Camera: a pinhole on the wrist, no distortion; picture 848 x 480 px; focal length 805.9 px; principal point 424.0 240.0 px. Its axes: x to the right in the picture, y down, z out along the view. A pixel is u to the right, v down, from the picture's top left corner.
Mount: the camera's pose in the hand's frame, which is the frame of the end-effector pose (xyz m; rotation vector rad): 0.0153 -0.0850 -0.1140 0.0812 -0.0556 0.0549
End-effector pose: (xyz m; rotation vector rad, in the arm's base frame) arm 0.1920 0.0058 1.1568 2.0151 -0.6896 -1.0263
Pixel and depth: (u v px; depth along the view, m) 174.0 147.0 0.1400
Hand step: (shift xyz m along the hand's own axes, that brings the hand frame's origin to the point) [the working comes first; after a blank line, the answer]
In the camera's frame: -0.0434 -0.0162 0.1400

-0.0345 -0.1149 0.0215
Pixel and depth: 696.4 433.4 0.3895
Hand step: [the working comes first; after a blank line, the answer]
In the camera's frame: 0.1317 0.0935 0.3895

0.1205 -0.0172 0.2886
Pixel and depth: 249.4 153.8 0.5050
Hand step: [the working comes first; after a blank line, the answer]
In the camera's frame: -0.1094 -0.0540 0.5050

-0.1176 -0.1862 0.3779
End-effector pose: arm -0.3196 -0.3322 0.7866 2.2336 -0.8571 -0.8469
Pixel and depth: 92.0 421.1 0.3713
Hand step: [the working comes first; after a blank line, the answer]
In the camera's frame: -0.1530 0.0834 0.3713

-0.1617 -0.0406 0.2533
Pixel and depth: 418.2 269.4 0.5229
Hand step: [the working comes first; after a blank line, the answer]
In the camera's frame: -0.0038 0.0191 0.5229

-0.0174 -0.1094 0.4077
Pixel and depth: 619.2 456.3 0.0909
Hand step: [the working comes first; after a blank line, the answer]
In the camera's frame: 0.0220 0.0244 0.0909

0.0310 -0.0671 -0.0203
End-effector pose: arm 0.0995 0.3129 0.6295 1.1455 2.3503 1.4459
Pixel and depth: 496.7 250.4 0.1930
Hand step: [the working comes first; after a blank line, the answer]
In the camera's frame: 0.0174 0.0025 0.1930

0.0222 -0.0975 0.0793
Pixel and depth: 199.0 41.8 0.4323
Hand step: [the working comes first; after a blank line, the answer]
In the camera's frame: -0.1207 -0.1063 0.4323

-0.1220 -0.2328 0.3008
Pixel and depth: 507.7 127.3 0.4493
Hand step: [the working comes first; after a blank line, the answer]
In the camera's frame: 0.0467 -0.0628 0.4493

0.0415 -0.1822 0.3308
